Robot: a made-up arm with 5 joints. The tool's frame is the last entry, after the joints.
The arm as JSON. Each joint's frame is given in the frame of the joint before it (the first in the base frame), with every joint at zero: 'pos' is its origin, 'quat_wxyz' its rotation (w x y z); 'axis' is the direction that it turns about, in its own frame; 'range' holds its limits. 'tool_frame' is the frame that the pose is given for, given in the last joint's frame.
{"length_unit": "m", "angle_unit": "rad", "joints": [
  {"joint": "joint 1", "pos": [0.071, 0.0, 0.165], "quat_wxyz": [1.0, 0.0, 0.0, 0.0], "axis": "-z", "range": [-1.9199, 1.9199]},
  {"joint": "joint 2", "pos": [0.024, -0.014, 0.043], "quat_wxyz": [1.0, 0.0, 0.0, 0.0], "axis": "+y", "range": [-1.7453, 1.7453]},
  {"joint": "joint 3", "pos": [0.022, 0.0, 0.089], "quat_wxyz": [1.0, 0.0, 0.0, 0.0], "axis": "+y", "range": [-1.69, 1.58]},
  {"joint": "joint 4", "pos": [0.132, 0.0, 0.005], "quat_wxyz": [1.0, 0.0, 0.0, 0.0], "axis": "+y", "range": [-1.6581, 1.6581]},
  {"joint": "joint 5", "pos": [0.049, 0.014, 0.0], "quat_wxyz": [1.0, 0.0, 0.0, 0.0], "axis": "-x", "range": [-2.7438, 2.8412]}
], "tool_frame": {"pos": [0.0, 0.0, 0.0], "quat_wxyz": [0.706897, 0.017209, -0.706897, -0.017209]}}
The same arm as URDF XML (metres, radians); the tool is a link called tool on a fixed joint. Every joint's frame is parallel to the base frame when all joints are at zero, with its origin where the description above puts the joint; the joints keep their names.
<robot name="arm">
<link name="base"/>
<link name="link1"/>
<link name="link2"/>
<link name="link3"/>
<link name="link4"/>
<link name="link5"/>
<link name="tool"/>
<joint name="joint 1" type="revolute"><parent link="base"/><child link="link1"/><origin xyz="0.0710 0.0000 0.1650" rpy="0.0000 0.0000 0.0000"/><axis xyz="0 0 -1"/><limit lower="-1.9199" upper="1.9199"/></joint>
<joint name="joint 2" type="revolute"><parent link="link1"/><child link="link2"/><origin xyz="0.0240 -0.0140 0.0430" rpy="0.0000 0.0000 0.0000"/><axis xyz="0 1 0"/><limit lower="-1.7453" upper="1.7453"/></joint>
<joint name="joint 3" type="revolute"><parent link="link2"/><child link="link3"/><origin xyz="0.0220 0.0000 0.0890" rpy="0.0000 0.0000 0.0000"/><axis xyz="0 1 0"/><limit lower="-1.6900" upper="1.5800"/></joint>
<joint name="joint 4" type="revolute"><parent link="link3"/><child link="link4"/><origin xyz="0.1320 0.0000 0.0050" rpy="0.0000 0.0000 0.0000"/><axis xyz="0 1 0"/><limit lower="-1.6581" upper="1.6581"/></joint>
<joint name="joint 5" type="revolute"><parent link="link4"/><child link="link5"/><origin xyz="0.0490 0.0140 0.0000" rpy="0.0000 0.0000 0.0000"/><axis xyz="-1 0 0"/><limit lower="-2.7438" upper="2.8412"/></joint>
<joint name="tool_fixed" type="fixed"><parent link="link5"/><child link="tool"/><origin xyz="0.0000 0.0000 0.0000" rpy="1.5708 -1.5221 -1.5708"/></joint>
</robot>

